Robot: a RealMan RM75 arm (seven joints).
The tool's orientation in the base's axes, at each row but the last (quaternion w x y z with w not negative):
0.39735, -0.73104, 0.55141, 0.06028
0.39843, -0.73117, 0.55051, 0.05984
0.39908, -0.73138, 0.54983, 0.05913
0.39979, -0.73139, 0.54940, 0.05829
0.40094, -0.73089, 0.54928, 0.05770
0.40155, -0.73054, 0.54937, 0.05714
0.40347, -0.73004, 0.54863, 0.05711
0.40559, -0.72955, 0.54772, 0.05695
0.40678, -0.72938, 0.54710, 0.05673
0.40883, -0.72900, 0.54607, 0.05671
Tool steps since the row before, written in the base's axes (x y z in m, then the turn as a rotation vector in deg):
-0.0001, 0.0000, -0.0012, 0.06, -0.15, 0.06
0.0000, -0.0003, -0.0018, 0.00, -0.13, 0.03
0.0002, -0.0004, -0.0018, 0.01, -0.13, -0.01
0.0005, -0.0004, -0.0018, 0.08, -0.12, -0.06
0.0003, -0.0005, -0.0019, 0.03, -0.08, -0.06
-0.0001, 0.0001, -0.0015, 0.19, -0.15, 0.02
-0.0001, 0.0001, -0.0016, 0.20, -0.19, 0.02
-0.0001, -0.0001, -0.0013, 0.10, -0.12, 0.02
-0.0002, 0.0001, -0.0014, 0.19, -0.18, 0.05
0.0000, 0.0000, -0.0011, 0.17, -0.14, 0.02
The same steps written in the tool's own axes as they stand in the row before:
0.0006, 0.0007, 0.0008, 0.11, -0.07, -0.12
0.0012, 0.0010, 0.0010, 0.08, -0.01, -0.10
0.0013, 0.0008, 0.0010, 0.11, 0.01, -0.07
0.0014, 0.0005, 0.0011, 0.15, -0.03, -0.01
0.0015, 0.0008, 0.0011, 0.10, 0.01, 0.00
0.0007, 0.0009, 0.0010, 0.18, -0.16, -0.04
0.0007, 0.0009, 0.0011, 0.21, -0.17, -0.07
0.0007, 0.0008, 0.0008, 0.12, -0.09, -0.06
0.0006, 0.0009, 0.0009, 0.18, -0.17, -0.08
0.0006, 0.0006, 0.0007, 0.16, -0.14, -0.04

